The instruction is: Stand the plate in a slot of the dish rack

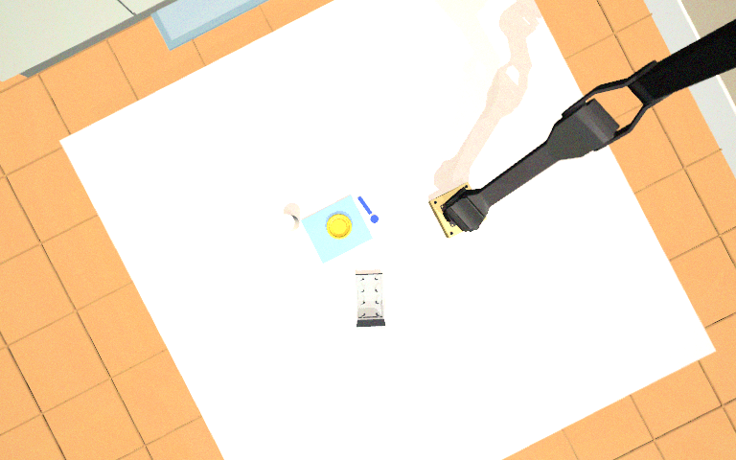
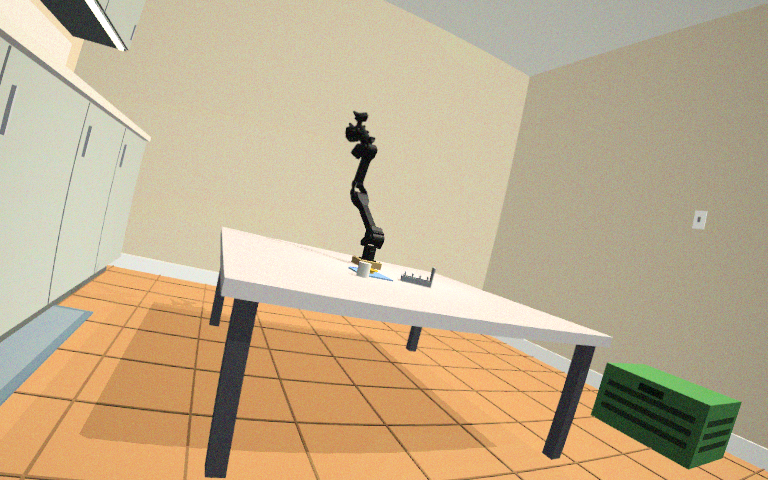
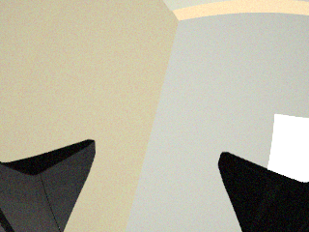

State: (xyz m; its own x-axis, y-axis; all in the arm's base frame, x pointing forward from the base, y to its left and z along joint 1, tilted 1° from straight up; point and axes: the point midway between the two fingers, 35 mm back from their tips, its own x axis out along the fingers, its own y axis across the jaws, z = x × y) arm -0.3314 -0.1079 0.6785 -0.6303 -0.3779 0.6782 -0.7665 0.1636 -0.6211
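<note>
Right now my gripper tip is 64 cm short of the yellow plate, 2 cm to the right of it and 72 cm above it. From my gripper tip the other things lie so: blue utensil (55 cm ahead, 3 cm to the left, 73 cm below); then mat (65 cm ahead, 2 cm to the left, 73 cm below); then grey dish rack (66 cm ahead, 22 cm to the left, 71 cm below).
</note>
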